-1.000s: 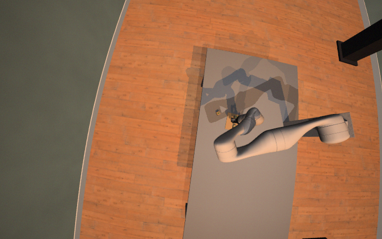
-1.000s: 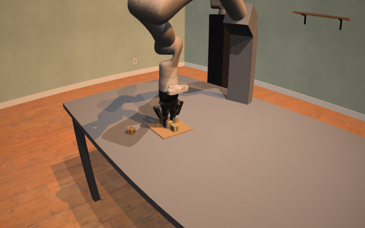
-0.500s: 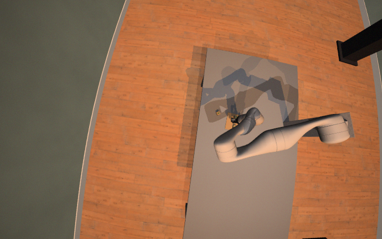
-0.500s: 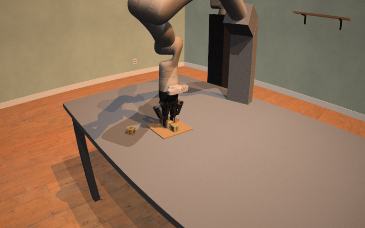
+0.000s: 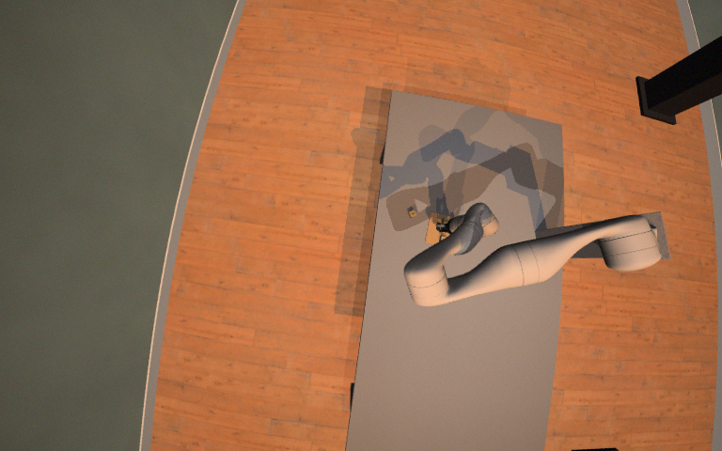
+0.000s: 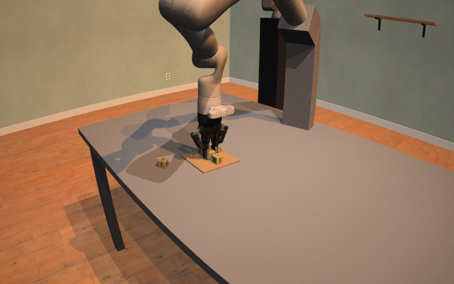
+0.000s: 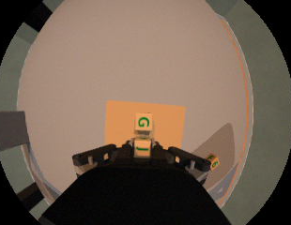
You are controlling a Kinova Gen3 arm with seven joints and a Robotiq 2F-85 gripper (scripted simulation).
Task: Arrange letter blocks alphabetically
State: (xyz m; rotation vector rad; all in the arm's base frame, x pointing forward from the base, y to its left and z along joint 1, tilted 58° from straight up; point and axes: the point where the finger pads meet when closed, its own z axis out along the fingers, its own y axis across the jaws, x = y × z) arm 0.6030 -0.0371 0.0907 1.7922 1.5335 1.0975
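Now: the mat 2 cm below my hand.
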